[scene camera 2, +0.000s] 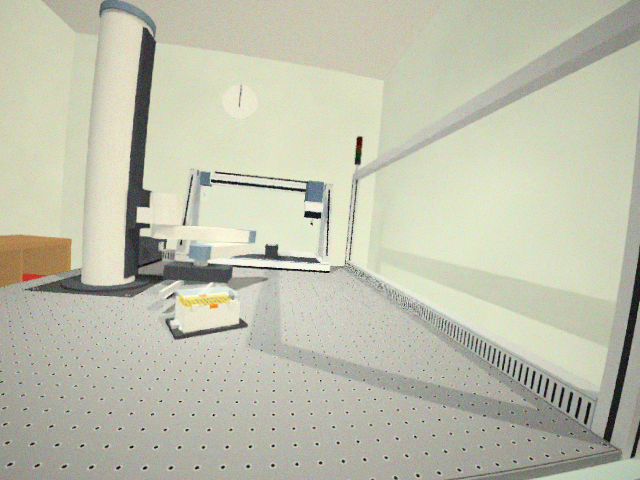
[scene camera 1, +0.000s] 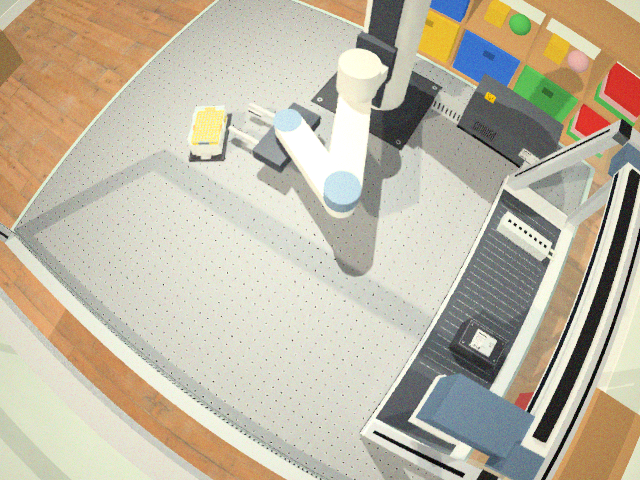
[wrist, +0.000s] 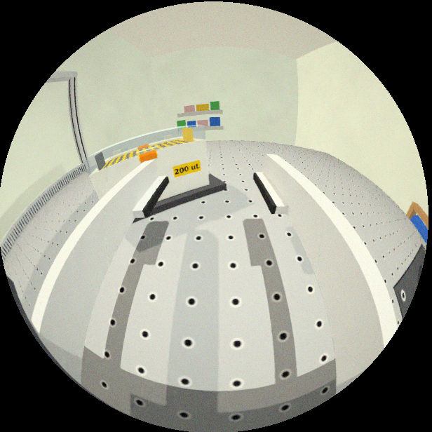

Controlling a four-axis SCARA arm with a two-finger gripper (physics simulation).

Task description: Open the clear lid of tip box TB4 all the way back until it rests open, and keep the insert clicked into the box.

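Where they show: gripper, fingertip midpoint: [scene camera 1: 240,116]; arm's base, link origin: [scene camera 2: 109,286] [scene camera 1: 379,94].
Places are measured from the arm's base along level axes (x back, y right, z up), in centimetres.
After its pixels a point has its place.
Note:
The white tip box [scene camera 1: 207,150] @[x -45.4, y 28.3, z 4.3 cm] [scene camera 2: 209,319] @[x -42.0, y 35.9, z 4.1 cm] [wrist: 194,153] sits upright on a dark base [scene camera 2: 181,334] @[x -37.4, y 39.4, z 2.1 cm] [wrist: 192,197]. A "200 uL" label faces the wrist camera; no TB4 marking is readable. Its yellow-topped insert [scene camera 1: 208,125] @[x -39.9, y 32.1, z 7.0 cm] [scene camera 2: 206,300] @[x -40.2, y 31.7, z 7.0 cm] looks seated, with an orange tab [scene camera 2: 213,305] @[x -42.6, y 35.6, z 7.2 cm] [wrist: 148,156] at the side. The clear lid [scene camera 2: 227,291] @[x -44.5, y 30.4, z 9.0 cm] [wrist: 120,145] shows as a pale see-through band above and behind the tips; its exact angle is hard to tell. My gripper [scene camera 1: 240,117] @[x -32.7, y 26.5, z 6.0 cm] [wrist: 209,165] is shut at its narrowest, its fingers still apart and empty, beside the box's labelled end and not visibly touching it.
The arm column [scene camera 1: 406,56] @[x -3.9, y -6.4, z 27.5 cm] [scene camera 2: 111,149] @[x -2.8, y 6.9, z 44.1 cm] stands behind the gripper. A dark grey unit [scene camera 1: 509,121] @[x 7.8, y -38.2, z 12.8 cm] is near it. A gantry deck [scene camera 1: 480,294] @[x -40.6, y -52.4, z 6.2 cm] at the right holds a white block [scene camera 1: 524,235] @[x -21.5, y -55.7, z 10.7 cm] and a black device [scene camera 1: 478,346] @[x -54.4, y -56.7, z 13.3 cm]. A clear guard wall [scene camera 2: 496,217] runs along one table side.

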